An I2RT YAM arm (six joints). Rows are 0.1 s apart.
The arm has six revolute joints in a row. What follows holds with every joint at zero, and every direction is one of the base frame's. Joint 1 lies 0.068 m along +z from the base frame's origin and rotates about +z. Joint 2 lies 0.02 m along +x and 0.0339 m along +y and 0.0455 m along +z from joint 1 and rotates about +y. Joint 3 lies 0.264 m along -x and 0.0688 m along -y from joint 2 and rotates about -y. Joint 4 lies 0.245 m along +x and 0.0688 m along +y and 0.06 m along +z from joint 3 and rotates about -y. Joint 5 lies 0.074 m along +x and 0.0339 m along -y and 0.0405 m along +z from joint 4 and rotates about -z. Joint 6 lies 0.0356 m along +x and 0.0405 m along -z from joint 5 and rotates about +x. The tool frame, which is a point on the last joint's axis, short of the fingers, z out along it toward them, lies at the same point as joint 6; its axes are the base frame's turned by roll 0, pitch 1.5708 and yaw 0 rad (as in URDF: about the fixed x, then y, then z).
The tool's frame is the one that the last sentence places.
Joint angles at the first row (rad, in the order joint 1, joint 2, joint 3, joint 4, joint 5, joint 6):
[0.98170 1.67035 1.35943 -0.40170 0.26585 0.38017]
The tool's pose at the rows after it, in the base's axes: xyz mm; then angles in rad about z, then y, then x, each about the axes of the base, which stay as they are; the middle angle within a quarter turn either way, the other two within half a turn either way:
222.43 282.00 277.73 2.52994 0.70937 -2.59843
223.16 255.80 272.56 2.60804 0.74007 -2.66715
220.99 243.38 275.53 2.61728 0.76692 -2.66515
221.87 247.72 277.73 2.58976 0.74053 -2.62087
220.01 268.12 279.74 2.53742 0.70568 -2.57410
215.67 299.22 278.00 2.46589 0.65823 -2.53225
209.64 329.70 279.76 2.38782 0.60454 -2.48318
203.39 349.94 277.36 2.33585 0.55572 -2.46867
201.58 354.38 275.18 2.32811 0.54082 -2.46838
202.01 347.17 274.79 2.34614 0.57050 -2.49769
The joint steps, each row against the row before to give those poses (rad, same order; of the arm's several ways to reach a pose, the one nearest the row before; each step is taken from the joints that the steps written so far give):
[-0.05012 -0.06640 -0.10008 0.00061 0.02712 0.01631]
[-0.04575 -0.06777 -0.08373 -0.00070 0.02098 0.00761]
[-0.01804 -0.04755 -0.03998 0.01463 0.00745 -0.00802]
[0.00248 0.01007 0.01584 0.00451 -0.03856 0.00132]
[0.04019 0.05255 0.05772 -0.00273 -0.01852 0.00372]
[0.05983 0.08519 0.08271 -0.00399 -0.01282 -0.00487]
[0.05459 0.08060 0.09629 -0.01304 -0.02518 -0.01422]
[0.03727 0.05719 0.06314 -0.02034 -0.02199 -0.01643]
[0.00853 0.01352 0.01011 -0.00340 -0.00759 -0.00054]
[-0.00676 -0.01944 -0.02252 -0.00751 0.03213 0.00026]

